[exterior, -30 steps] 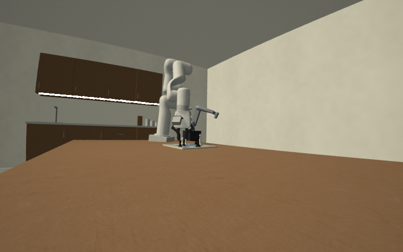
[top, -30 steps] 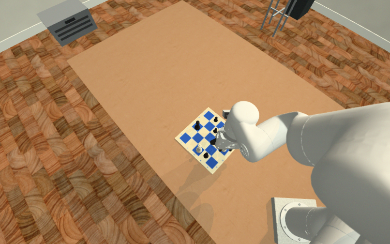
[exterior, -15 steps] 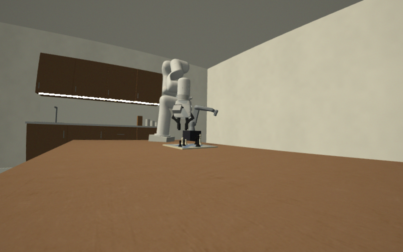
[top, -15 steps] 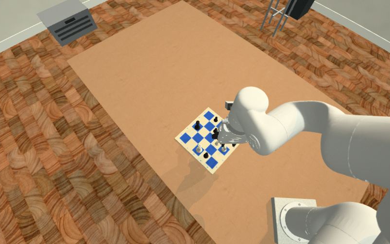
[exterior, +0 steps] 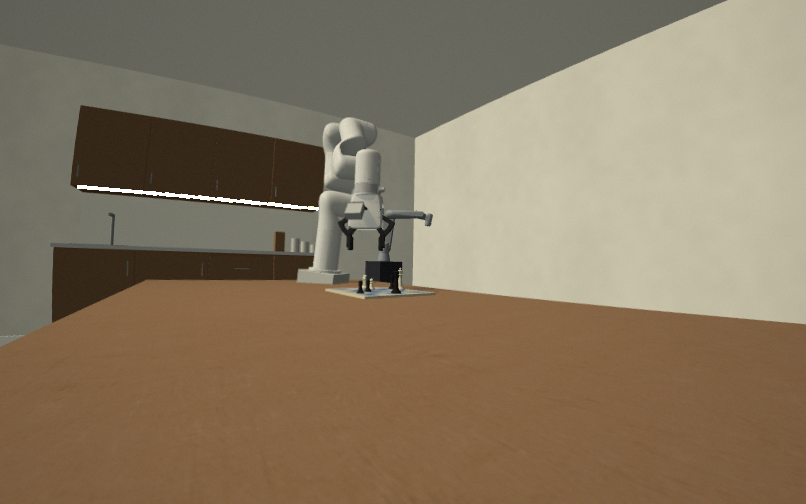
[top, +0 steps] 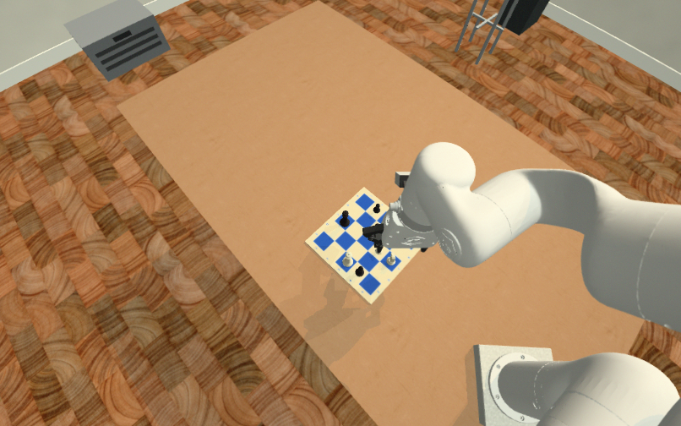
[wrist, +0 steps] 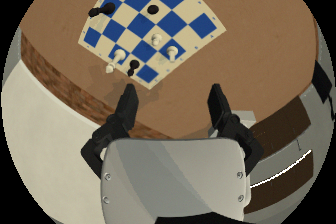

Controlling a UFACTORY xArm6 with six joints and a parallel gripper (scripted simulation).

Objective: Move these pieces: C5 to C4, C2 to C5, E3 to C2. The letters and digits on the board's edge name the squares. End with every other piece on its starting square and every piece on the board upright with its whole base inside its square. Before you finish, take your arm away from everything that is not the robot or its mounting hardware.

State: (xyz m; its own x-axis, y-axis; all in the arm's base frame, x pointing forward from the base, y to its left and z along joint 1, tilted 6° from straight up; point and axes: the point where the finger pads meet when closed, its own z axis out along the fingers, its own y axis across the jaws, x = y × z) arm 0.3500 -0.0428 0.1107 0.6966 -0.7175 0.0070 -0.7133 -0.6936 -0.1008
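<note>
Now: the white chess piece 9 cm below my hand, 7 cm to the left of it and 7 cm ahead of it. Also, from my hand: white pawn 11 cm below, 4 cm ahead; blue-and-cream chessboard 12 cm below, 8 cm ahead; black pawn 10 cm below, 7 cm to the left, 4 cm ahead.
</note>
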